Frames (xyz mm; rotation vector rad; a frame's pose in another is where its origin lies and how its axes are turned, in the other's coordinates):
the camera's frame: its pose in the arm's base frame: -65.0 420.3 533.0 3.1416 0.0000 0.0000
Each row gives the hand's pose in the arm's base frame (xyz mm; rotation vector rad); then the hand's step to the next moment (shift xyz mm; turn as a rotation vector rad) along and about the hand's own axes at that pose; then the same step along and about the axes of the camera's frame.
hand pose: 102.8 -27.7 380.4 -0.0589 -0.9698 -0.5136
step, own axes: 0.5 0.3 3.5 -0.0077 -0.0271 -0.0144
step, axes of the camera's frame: -2.3 -1.0 -2.5 -0.0044 0.0247 0.0192
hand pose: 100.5 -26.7 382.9 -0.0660 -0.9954 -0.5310
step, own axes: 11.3 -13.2 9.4 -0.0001 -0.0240 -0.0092
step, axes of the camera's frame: -8.5 13.2 -11.9 -0.0038 0.0235 0.0096
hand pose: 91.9 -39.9 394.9 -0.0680 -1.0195 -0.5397
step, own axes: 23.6 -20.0 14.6 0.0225 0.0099 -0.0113
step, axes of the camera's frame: -11.1 22.3 -23.4 0.0226 0.0037 -0.0144
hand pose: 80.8 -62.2 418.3 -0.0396 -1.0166 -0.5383
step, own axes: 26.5 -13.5 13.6 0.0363 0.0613 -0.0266
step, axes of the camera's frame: -6.0 18.8 -26.1 0.0633 -0.0311 -0.0284
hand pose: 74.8 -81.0 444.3 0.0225 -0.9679 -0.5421
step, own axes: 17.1 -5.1 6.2 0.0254 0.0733 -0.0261
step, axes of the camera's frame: 0.6 10.7 -15.5 0.0632 -0.0465 -0.0233
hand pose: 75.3 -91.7 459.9 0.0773 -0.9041 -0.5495
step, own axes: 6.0 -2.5 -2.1 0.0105 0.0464 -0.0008
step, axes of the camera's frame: 3.5 5.4 -2.3 0.0253 -0.0347 -0.0205
